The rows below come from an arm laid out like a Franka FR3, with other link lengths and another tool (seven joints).
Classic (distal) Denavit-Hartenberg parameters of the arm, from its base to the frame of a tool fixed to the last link. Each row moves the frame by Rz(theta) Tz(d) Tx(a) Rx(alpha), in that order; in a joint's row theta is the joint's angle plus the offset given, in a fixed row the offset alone. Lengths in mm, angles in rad.
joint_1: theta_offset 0  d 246.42  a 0  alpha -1.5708
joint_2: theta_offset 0  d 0  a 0  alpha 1.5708
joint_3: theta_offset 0  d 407.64  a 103.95  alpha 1.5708
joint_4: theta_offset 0  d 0  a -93.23  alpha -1.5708
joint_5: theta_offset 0  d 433.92  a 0  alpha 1.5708
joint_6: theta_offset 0  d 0  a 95.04  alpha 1.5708
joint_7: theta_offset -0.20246  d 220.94  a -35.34  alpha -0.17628
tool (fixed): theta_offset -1.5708  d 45.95  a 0  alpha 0
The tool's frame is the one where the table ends.
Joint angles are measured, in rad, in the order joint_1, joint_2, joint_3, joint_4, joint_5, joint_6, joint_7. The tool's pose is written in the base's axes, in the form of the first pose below.
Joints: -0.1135, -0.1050, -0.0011, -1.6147, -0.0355, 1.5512, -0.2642
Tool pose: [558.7 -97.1 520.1], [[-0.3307 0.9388 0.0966], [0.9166 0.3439 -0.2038], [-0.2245 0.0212 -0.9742]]
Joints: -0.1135, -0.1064, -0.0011, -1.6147, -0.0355, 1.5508, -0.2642
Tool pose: [558.2 -97.1 520.8], [[-0.3305 0.9387 0.0976], [0.9166 0.3439 -0.2039], [-0.2250 0.0221 -0.9741]]
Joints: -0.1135, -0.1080, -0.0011, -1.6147, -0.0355, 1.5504, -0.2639
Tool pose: [557.6 -97.0 521.7], [[-0.3299 0.9388 0.0987], [0.9167 0.3436 -0.2040], [-0.2255 0.0232 -0.9740]]
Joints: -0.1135, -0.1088, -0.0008, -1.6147, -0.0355, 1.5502, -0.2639
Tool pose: [557.4 -96.8 522.1], [[-0.3301 0.9387 0.0993], [0.9166 0.3439 -0.2041], [-0.2258 0.0237 -0.9739]]
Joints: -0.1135, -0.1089, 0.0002, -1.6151, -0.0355, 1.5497, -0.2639
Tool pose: [557.3 -96.2 522.0], [[-0.3312 0.9384 0.0988], [0.9162 0.3448 -0.2040], [-0.2255 0.0229 -0.9740]]
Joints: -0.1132, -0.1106, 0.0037, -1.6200, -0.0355, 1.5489, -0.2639
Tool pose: [556.3 -93.8 520.4], [[-0.3355 0.9372 0.0956], [0.9150 0.3483 -0.2036], [-0.2241 0.0192 -0.9744]]
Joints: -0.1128, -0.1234, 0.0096, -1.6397, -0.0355, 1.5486, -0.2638
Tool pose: [550.5 -89.5 517.6], [[-0.3427 0.9351 0.0898], [0.9129 0.3541 -0.2030], [-0.2217 0.0124 -0.9750]]
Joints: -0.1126, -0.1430, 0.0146, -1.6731, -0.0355, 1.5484, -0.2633
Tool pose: [540.7 -85.4 511.7], [[-0.3500 0.9336 0.0771], [0.9114 0.3584 -0.2021], [-0.2163 -0.0005 -0.9763]]
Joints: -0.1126, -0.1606, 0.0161, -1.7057, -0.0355, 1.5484, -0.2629
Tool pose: [531.2 -83.6 504.9], [[-0.3541 0.9331 0.0626], [0.9113 0.3593 -0.2011], [-0.2102 -0.0141 -0.9776]]
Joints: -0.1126, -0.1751, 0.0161, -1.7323, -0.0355, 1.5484, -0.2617
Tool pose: [523.1 -82.7 499.4], [[-0.3554 0.9333 0.0506], [0.9119 0.3581 -0.2003], [-0.2051 -0.0250 -0.9784]]
